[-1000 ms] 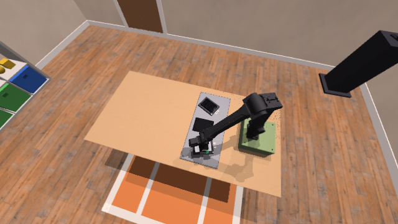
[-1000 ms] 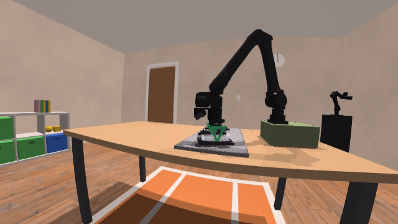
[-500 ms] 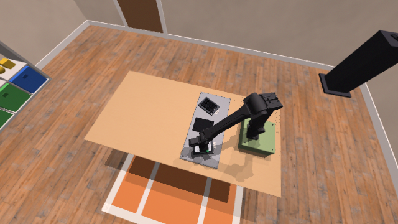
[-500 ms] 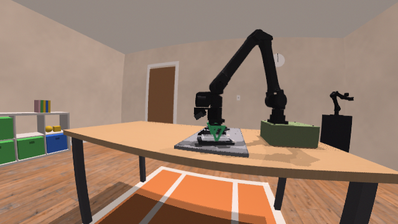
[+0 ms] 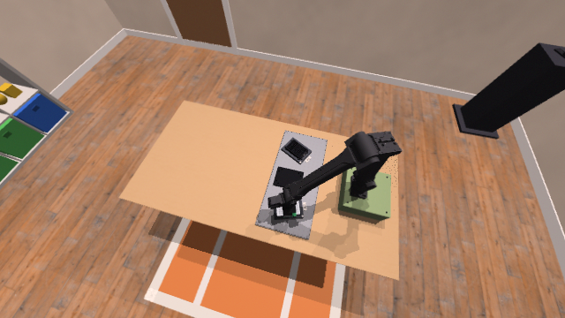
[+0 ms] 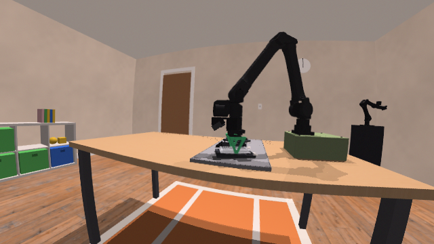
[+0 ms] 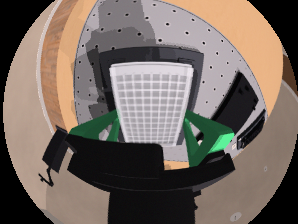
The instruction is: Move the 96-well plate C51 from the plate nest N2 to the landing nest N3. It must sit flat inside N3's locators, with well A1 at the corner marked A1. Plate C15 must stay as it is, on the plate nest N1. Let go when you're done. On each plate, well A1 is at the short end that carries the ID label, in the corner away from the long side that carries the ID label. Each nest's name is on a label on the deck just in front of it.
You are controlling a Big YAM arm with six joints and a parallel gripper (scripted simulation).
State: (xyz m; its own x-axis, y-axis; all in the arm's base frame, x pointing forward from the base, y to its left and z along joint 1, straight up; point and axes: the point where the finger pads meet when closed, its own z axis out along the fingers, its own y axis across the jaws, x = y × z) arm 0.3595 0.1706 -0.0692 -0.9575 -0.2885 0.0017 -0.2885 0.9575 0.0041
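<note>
Right now the white 96-well plate is right at my hand. The rest, counted from my hand: dark plate (2 cm ahead, 38 cm to the right); then black nest (3 cm ahead, 17 cm to the right, 2 cm below).
</note>
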